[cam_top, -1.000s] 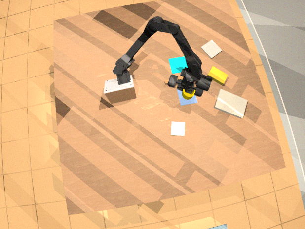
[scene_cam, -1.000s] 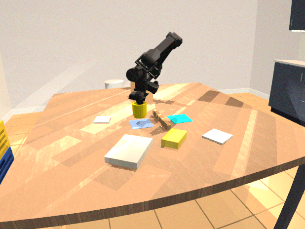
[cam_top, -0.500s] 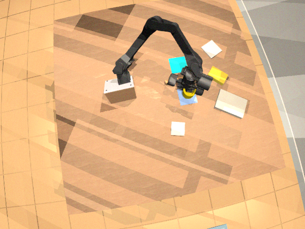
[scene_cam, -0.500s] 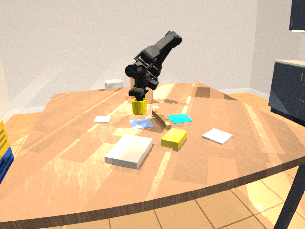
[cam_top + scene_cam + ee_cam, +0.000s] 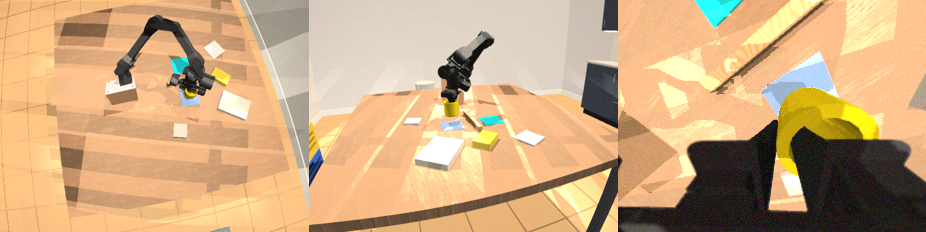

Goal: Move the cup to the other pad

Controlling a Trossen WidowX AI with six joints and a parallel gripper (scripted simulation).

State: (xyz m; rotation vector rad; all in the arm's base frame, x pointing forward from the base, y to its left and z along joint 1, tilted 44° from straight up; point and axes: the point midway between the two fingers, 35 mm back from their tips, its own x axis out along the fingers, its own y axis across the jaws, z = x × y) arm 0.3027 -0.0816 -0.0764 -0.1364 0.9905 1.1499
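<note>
My gripper tip is 40 mm short of the cyan pad, 190 mm to the right of it and 90 mm above it. Also, from my gripper tip: light blue pad 30 mm ahead, 20 mm to the right, 90 mm below; then yellow cup 20 mm ahead, 20 mm to the right; then wooden bar 40 mm ahead, 80 mm to the left, 80 mm below.
</note>
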